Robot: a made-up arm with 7 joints. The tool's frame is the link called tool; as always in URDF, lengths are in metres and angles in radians. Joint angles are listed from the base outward.
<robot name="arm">
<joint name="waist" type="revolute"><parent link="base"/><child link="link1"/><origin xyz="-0.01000 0.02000 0.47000" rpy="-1.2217 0.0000 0.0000"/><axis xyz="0 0 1"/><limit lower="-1.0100" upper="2.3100"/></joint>
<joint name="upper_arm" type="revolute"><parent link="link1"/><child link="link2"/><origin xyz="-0.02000 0.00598 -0.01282" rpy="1.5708 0.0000 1.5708"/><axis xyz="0 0 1"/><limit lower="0.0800" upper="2.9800"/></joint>
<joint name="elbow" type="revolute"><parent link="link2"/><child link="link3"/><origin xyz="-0.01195 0.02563 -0.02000" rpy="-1.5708 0.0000 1.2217"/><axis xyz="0 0 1"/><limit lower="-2.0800" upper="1.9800"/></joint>
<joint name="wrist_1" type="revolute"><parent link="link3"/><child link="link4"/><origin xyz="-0.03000 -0.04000 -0.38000" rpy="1.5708 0.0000 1.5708"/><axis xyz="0 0 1"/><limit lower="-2.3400" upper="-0.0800"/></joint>
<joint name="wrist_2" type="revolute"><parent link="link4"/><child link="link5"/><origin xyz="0.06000 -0.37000 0.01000" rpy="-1.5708 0.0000 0.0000"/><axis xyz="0 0 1"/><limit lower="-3.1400" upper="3.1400"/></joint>
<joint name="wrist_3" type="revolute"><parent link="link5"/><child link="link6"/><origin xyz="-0.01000 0.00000 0.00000" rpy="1.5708 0.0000 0.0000"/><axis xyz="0 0 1"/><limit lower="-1.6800" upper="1.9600"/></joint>
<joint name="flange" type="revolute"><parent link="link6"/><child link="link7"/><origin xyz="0.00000 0.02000 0.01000" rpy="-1.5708 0.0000 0.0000"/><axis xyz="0 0 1"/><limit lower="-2.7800" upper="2.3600"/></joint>
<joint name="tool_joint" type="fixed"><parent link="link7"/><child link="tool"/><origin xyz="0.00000 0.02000 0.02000" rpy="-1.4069 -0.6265 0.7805"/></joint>
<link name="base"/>
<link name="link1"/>
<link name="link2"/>
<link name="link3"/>
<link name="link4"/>
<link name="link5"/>
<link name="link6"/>
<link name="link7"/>
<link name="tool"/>
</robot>
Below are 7 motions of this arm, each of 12 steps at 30 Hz.
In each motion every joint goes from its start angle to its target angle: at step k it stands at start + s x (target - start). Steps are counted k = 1, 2, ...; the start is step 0. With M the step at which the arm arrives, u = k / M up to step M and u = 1 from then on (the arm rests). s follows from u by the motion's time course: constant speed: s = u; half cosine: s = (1 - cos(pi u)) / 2; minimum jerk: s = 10 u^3 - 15 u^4 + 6 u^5.
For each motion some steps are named. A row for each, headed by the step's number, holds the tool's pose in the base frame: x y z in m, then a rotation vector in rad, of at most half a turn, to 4 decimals.
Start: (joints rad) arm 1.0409 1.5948 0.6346 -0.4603 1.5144 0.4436 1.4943
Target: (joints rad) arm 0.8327 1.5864 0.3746 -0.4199 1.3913 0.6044 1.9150
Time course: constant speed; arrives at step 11
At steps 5, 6, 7, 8, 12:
5: -0.0830 0.7053 0.5892 -0.1548 -0.5010 -0.3700
6: -0.0828 0.7066 0.5855 -0.1567 -0.5208 -0.3440
7: -0.0824 0.7078 0.5818 -0.1578 -0.5400 -0.3177
8: -0.0820 0.7089 0.5782 -0.1581 -0.5586 -0.2911
12: -0.0802 0.7122 0.5672 -0.1539 -0.6109 -0.2096

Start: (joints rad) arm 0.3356 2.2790 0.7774 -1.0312 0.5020 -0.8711 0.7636
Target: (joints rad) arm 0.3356 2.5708 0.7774 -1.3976 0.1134 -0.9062 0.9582
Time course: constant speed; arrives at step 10
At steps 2, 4, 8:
2: 0.3165 0.3029 0.9277 2.2331 1.3213 -1.6191
4: 0.3336 0.2506 0.9310 -2.2090 -1.3925 1.6177
8: 0.3594 0.1463 0.9220 -1.9279 -1.3919 1.4257

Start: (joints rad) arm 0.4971 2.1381 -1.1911 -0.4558 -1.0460 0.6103 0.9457
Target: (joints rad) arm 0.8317 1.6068 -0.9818 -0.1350 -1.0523 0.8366 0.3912
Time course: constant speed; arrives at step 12
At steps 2, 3, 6, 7, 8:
2: -0.0691 0.6783 0.6891 0.2757 -2.1274 -0.9162
3: -0.0833 0.6836 0.6737 0.2816 -2.0774 -0.9286
6: -0.1330 0.6926 0.6310 0.3076 -1.9221 -0.9631
7: -0.1518 0.6931 0.6181 0.3187 -1.8682 -0.9735
8: -0.1715 0.6923 0.6061 0.3307 -1.8130 -0.9832

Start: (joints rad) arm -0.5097 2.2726 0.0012 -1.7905 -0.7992 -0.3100 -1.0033
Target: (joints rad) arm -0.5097 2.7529 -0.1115 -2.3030 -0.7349 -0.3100 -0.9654
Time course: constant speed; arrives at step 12
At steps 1, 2, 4, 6, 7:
1: 0.2253 0.2052 0.8408 -0.9358 -1.4217 -1.9496
2: 0.2229 0.1881 0.8367 -0.9450 -1.3553 -1.9523
4: 0.2179 0.1560 0.8252 -0.9616 -1.2254 -1.9471
6: 0.2126 0.1272 0.8099 -0.9754 -1.1002 -1.9284
7: 0.2098 0.1141 0.8011 -0.9813 -1.0397 -1.9143

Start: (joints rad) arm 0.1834 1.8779 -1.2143 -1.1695 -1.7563 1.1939 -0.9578
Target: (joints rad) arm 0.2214 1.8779 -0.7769 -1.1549 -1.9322 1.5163 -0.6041
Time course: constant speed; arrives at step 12
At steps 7, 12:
7: 0.0206 0.6446 0.3474 -0.4311 -1.0791 -2.1577
12: 0.0751 0.6504 0.3642 -0.4483 -1.3014 -2.3585

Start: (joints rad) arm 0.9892 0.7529 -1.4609 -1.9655 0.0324 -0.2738 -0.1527
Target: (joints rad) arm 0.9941 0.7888 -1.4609 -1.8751 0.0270 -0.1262 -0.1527
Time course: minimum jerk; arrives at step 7
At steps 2, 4, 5, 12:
2: -0.3739 -0.1160 0.2031 0.1468 -0.1840 2.7631
4: -0.3870 -0.1026 0.1999 0.2179 -0.2752 2.6522
5: -0.3929 -0.0963 0.1987 0.2491 -0.3151 2.6001
12: -0.3966 -0.0922 0.1979 0.2689 -0.3404 2.5658

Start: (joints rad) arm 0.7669 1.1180 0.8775 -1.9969 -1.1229 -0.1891 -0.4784
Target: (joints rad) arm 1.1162 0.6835 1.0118 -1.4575 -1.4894 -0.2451 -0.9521
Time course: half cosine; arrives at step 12
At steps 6, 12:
6: -0.0241 0.5348 0.3948 -0.4418 -2.2846 -0.5899
12: -0.2400 0.5394 0.3523 0.0066 -1.8238 -0.3733

